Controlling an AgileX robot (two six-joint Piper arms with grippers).
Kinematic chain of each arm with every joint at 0, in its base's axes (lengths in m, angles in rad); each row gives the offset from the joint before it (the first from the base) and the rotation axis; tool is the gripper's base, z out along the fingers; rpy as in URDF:
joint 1: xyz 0 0 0.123 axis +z
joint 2: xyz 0 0 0 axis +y
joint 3: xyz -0.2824 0 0.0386 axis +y
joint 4: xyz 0.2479 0 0.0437 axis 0.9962 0 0.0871
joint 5: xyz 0 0 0 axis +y
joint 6: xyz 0.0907 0 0.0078 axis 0.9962 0 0.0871
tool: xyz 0 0 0 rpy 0 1.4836 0
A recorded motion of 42 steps. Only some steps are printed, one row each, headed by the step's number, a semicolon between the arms.
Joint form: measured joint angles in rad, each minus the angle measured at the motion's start. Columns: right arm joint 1, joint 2, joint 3, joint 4, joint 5, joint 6; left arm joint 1, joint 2, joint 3, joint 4, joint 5, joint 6.
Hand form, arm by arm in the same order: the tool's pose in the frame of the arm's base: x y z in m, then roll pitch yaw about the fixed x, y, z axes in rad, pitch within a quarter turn. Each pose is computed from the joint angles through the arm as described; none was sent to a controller.
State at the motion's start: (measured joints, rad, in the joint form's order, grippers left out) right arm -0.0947 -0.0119 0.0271 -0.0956 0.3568 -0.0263; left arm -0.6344 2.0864 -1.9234 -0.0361 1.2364 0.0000
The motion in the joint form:
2: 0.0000 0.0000 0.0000 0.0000 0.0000 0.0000; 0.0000 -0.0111 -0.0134 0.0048 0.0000 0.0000
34: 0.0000 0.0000 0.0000 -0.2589 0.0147 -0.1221; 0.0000 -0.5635 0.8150 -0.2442 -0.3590 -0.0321
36: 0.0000 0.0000 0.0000 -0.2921 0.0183 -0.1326; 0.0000 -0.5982 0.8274 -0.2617 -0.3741 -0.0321
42: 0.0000 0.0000 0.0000 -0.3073 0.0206 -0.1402; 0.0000 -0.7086 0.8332 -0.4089 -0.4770 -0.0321
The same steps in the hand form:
2: 0.0525 -0.0080 0.1726 -2.7350 1.2617 -2.8465; 0.3586 -0.2672 0.2732 -3.1090 0.2829 2.5179
34: 0.0512 -0.0164 0.1732 -2.0916 0.9911 -2.2443; 0.2325 -0.1951 0.2646 -2.8492 0.3318 2.7285
36: 0.0509 -0.0175 0.1733 -2.0578 0.9522 -2.2172; 0.2276 -0.1927 0.2724 -2.8244 0.3641 2.7465
42: 0.0508 -0.0181 0.1734 -2.0427 0.9315 -2.2050; 0.2153 -0.1920 0.3105 -2.6152 0.5129 2.9093

